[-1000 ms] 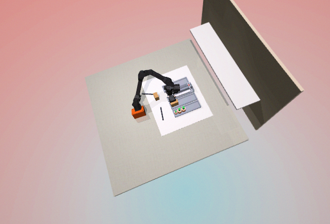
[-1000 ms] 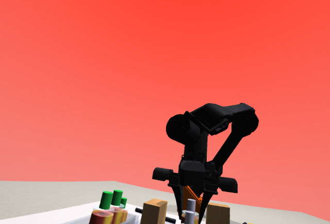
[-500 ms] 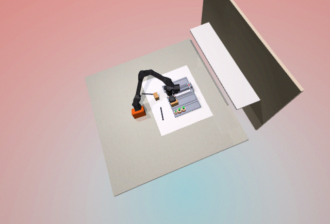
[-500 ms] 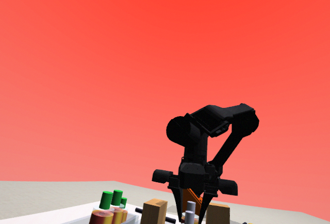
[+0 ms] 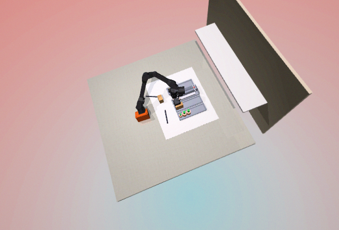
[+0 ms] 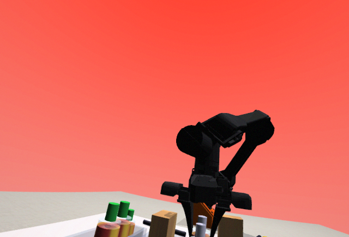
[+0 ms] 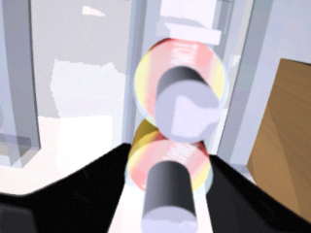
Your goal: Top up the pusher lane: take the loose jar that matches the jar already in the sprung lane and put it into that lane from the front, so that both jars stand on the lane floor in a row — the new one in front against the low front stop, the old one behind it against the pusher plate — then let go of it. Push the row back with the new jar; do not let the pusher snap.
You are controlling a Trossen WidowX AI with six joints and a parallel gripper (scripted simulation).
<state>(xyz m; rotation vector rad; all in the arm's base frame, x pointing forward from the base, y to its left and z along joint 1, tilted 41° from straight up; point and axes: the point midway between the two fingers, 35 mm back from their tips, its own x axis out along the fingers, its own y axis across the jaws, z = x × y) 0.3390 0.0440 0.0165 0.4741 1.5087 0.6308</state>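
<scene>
The wooden block lies 13 cm behind my gripper tip and 6 cm to the left of it. Also, from my gripper tip: white shelf (50 cm ahead, 33 cm above, 4 cm to the left); pusher (14 cm ahead, 4 cm to the left, 1 cm above).
</scene>
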